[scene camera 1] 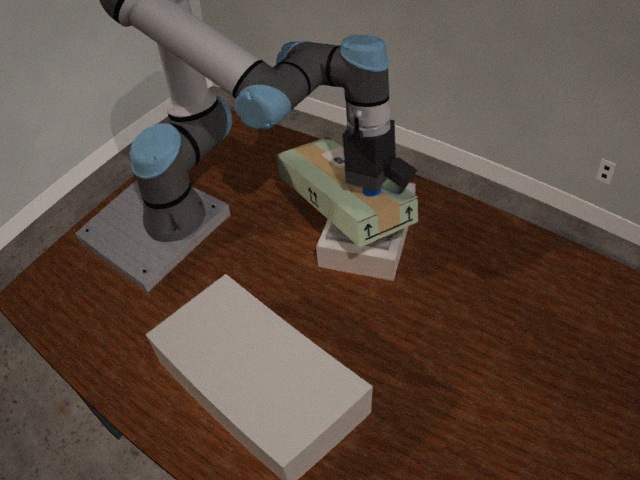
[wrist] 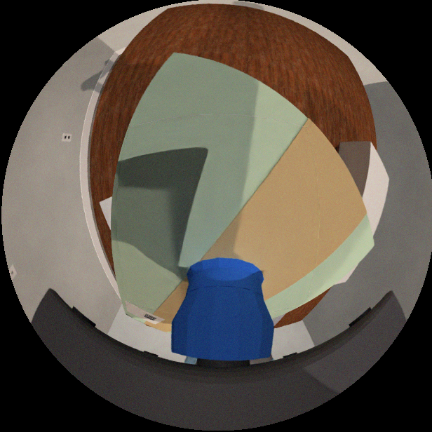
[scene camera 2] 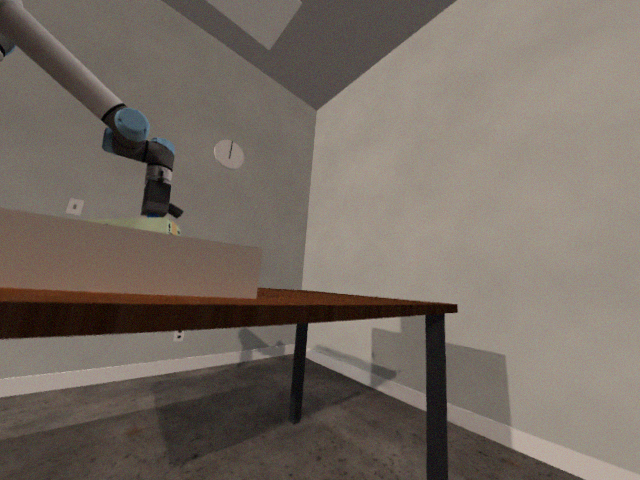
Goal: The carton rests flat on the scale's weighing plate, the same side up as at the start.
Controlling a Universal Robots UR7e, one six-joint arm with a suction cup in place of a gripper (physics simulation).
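Seen in the pictures: hand, tool point: (scene camera 1: 372,196); arm's base, link origin: (scene camera 1: 174,218).
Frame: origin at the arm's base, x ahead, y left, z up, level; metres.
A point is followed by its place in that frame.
The carton (scene camera 1: 323,188) {x 0.351, y 0.103, z 0.149 m} (scene camera 2: 147,223) {x 0.419, y 0.056, z 0.147 m} (wrist: 215,140) is pale green with tan tape along its top and arrows pointing up on its sides. My suction cup (scene camera 1: 371,191) (scene camera 2: 153,214) (wrist: 225,272) is on its top near one end and holds it. The carton lies over the white scale (scene camera 1: 356,261) {x 0.430, y 0.086, z 0.005 m}, turned at an angle to it, with its long far end reaching past the scale towards the back left. Part of the grey weighing plate (scene camera 1: 338,234) {x 0.381, y 0.100, z 0.045 m} shows under the near end. The carton looks close to the plate, but I cannot tell if they touch. The large white block hides the scale in scene camera 2.
A large white block (scene camera 1: 258,372) {x 0.443, y -0.253, z 0.066 m} (scene camera 2: 129,263) {x 0.376, y -0.336, z 0.012 m} (wrist: 379,187) lies on the brown table (scene camera 1: 496,335) {x 0.753, y 0.079, z -0.033 m} (scene camera 2: 356,310) {x 0.737, y -0.494, z -0.044 m} (wrist: 240,40), in front of the scale. The arm's grey base plate (scene camera 1: 118,248) {x -0.059, y -0.143, z -0.002 m} is at the left. Walls stand behind the table.
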